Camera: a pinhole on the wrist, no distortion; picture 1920 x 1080 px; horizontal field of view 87.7 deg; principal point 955.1 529.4 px. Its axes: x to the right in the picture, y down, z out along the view. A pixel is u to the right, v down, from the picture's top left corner.
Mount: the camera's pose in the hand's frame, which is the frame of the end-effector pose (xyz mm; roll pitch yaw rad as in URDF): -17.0 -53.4 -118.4 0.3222 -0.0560 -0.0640
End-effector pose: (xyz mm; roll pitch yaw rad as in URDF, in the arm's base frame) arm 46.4 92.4 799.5 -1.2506 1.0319 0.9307
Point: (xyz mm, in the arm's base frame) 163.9 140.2 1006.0
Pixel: outside the picture
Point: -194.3 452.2 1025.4
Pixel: 839 766
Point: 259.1 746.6 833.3
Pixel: 1592 144
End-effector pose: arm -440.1 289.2 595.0 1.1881 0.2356 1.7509
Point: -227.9 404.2 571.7
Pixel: 1321 760
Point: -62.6 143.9 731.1
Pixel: 537 835
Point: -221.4 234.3 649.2
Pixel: 733 863
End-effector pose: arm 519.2 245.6 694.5 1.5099 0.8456 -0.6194
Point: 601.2 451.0 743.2
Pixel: behind the camera
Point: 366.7 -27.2 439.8
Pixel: 1582 625
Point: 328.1 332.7 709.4
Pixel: 312 271
